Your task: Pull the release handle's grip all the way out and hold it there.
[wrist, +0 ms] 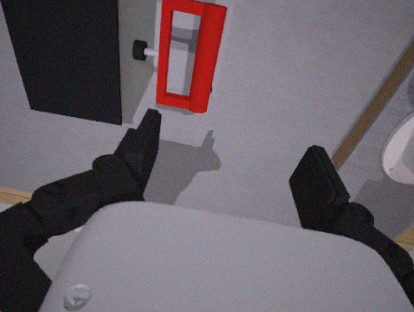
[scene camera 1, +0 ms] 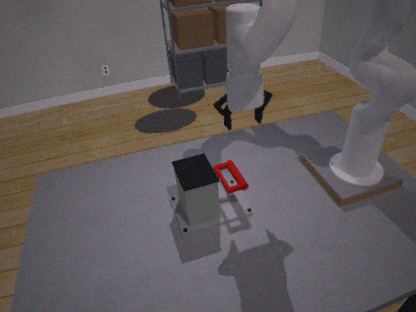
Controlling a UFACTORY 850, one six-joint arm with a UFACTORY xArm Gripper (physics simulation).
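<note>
The release handle's red grip point(scene camera 1: 237, 174) point(wrist: 204, 60) is a rectangular frame with a thicker outer bar. It stands out from the side of a pale green block with a black top point(scene camera 1: 195, 171) point(wrist: 70, 60). In the wrist view a thin light rod point(wrist: 150, 52) with a black collar point(wrist: 139, 50) shows between block and grip. My gripper point(scene camera 1: 243, 125) point(wrist: 231, 148) is open and empty. It hangs well above the table, behind the grip in the scene view. In the wrist view the grip lies beyond the fingertips, nearer the left finger.
The block stands on a light base plate point(scene camera 1: 200, 226) with dark bolts on the grey table mat point(scene camera 1: 100, 240). The arm's base sits on a wood-edged board point(scene camera 1: 345, 192) at the right. A shelf rack point(scene camera 1: 170, 47) with boxes stands behind on the wooden floor.
</note>
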